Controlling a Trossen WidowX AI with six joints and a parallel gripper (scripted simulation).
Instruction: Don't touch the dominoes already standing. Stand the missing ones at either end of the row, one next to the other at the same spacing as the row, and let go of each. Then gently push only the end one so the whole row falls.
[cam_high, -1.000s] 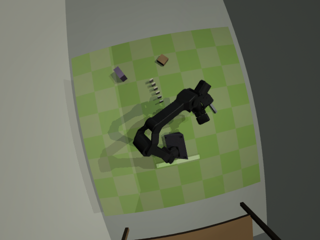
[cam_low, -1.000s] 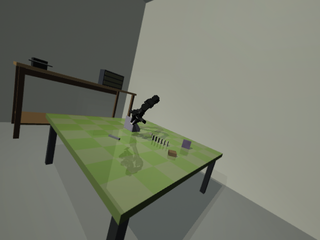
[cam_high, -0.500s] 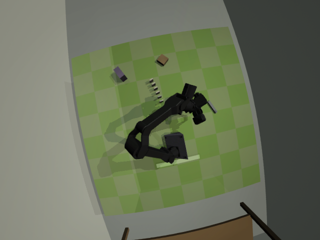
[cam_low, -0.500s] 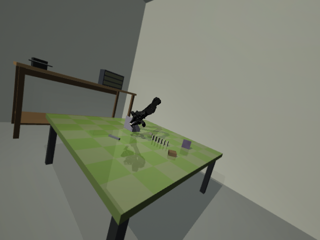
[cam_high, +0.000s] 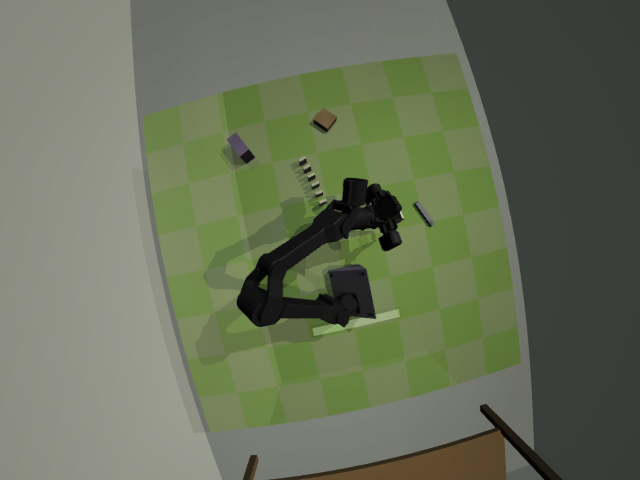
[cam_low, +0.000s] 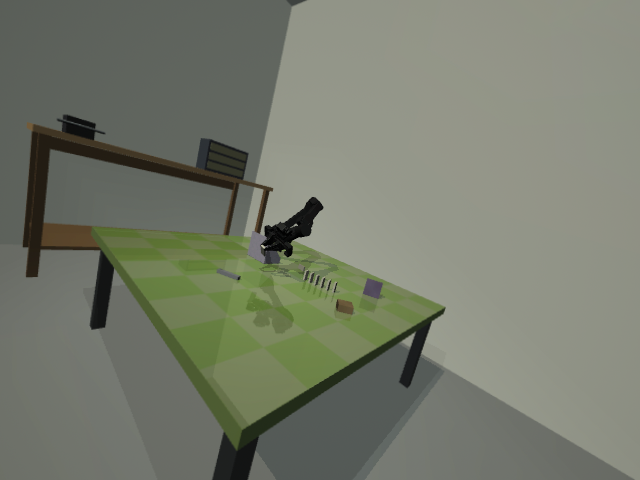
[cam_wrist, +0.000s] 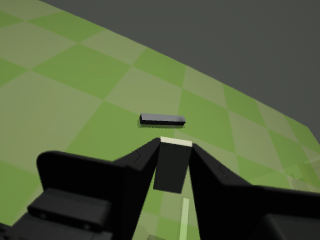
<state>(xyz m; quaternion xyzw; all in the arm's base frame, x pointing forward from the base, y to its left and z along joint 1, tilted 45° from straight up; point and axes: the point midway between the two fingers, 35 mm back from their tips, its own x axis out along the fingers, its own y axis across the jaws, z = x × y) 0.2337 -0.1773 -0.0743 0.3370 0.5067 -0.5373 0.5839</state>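
Right now my gripper tip is 130 mm to the left of the grey bar, 120 mm above it and 10 mm past it. Round my gripper tip: brown block 400 mm ahead, 130 mm to the left, 110 mm below; purple block 440 mm to the left, 360 mm ahead, 90 mm below.
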